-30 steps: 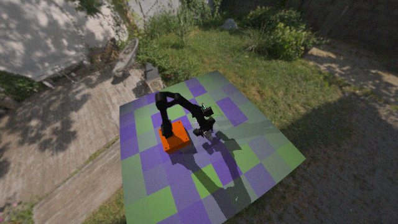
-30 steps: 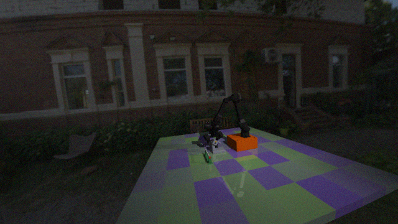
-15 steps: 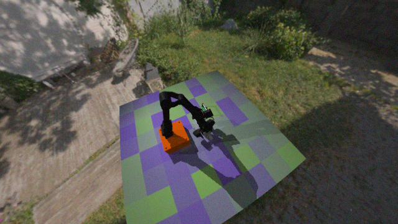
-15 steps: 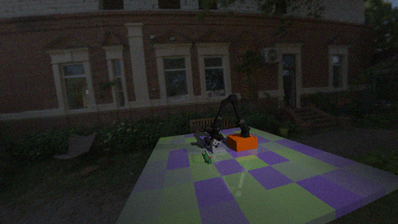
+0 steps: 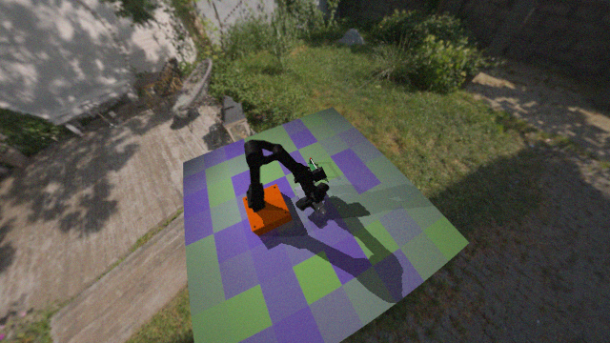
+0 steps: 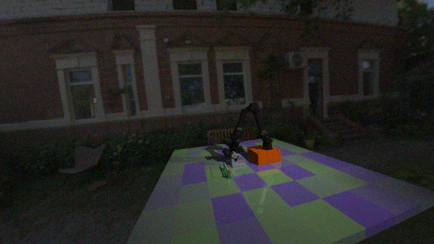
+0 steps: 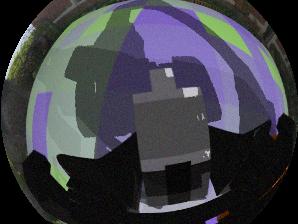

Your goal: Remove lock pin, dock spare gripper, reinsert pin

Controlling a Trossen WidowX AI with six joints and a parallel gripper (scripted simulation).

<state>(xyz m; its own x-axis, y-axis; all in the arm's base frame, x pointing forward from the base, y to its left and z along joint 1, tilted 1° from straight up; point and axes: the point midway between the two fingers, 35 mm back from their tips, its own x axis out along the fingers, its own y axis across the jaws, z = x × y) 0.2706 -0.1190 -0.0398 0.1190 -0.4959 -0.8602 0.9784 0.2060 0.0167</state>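
Now: gripper tip 1 cm short of the grey mount, 13 cm to the right of it and 4 cm below it. Also, from my gripper tip: spare gripper (1 cm above); green strip (12 cm ahead, 23 cm to the left, 1 cm above).
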